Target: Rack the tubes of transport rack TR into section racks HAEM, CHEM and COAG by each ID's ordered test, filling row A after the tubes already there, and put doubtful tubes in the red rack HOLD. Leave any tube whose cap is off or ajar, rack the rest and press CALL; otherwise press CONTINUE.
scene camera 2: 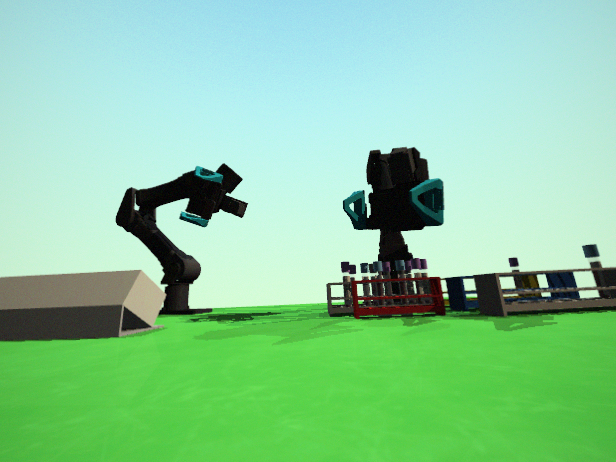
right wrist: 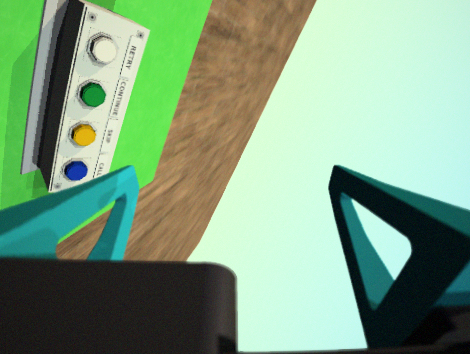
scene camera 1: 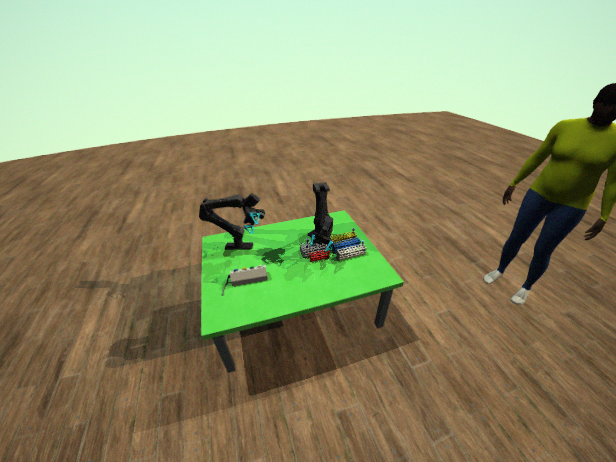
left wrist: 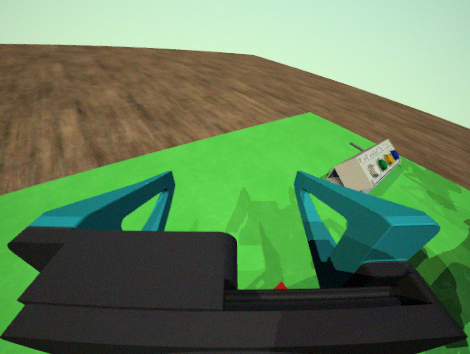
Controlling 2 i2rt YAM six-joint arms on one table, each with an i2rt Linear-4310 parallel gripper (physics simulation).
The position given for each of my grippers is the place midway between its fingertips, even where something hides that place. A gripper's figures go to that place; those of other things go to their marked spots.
Labels:
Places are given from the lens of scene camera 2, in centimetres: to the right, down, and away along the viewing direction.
my left gripper [scene camera 2: 373, 201]: 9, -4, 34
my right gripper [scene camera 2: 191, 197]: -26, -8, 56
grey button box [scene camera 2: 113, 303]: -25, 9, 32

